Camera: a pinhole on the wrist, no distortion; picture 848 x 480 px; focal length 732.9 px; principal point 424.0 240.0 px. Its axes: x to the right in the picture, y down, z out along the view. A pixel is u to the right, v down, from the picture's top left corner.
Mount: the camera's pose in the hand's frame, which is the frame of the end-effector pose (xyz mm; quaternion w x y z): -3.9 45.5 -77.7 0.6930 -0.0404 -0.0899 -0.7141
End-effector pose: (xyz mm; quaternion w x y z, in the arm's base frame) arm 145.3 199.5 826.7 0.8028 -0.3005 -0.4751 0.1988
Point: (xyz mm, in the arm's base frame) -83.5 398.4 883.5
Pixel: 411 397
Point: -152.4 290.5 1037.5
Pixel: 756 399
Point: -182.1 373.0 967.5
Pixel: 559 368
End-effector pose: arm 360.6 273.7 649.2 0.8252 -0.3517 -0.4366 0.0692
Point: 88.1 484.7 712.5
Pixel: 529 239
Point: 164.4 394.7 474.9
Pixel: outside the picture
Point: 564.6 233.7 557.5
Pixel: behind the camera
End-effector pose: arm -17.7 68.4 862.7 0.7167 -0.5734 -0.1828 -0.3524
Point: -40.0 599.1 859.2
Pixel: 577 77
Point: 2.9 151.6 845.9
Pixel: 618 210
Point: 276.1 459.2 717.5
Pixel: 109 267
